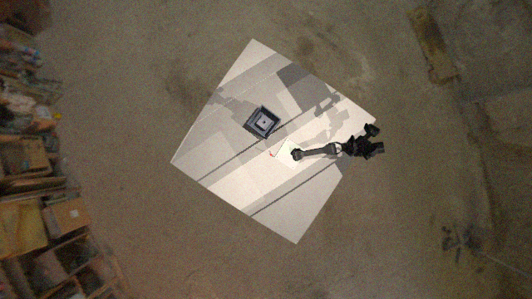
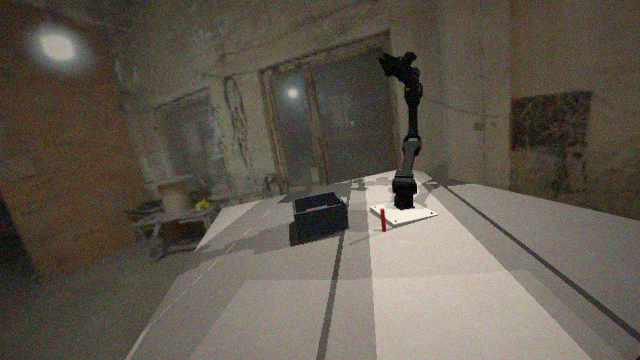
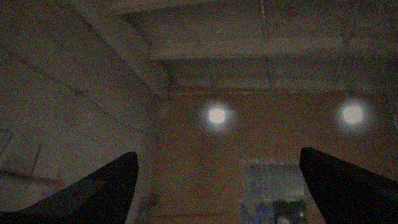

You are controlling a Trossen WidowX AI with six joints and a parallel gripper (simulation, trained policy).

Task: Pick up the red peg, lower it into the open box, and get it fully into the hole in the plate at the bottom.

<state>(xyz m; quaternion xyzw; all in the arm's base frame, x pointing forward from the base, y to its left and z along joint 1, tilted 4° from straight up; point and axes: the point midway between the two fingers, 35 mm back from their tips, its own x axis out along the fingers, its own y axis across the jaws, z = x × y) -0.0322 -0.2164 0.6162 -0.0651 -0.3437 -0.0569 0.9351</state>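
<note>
The red peg is 19 cm ahead of my gripper tip, 34 cm to the left of it and 61 cm below it. Round my gripper tip: box 40 cm ahead, 19 cm to the left, 63 cm below; then plate 40 cm ahead, 19 cm to the left, 61 cm below.
</note>
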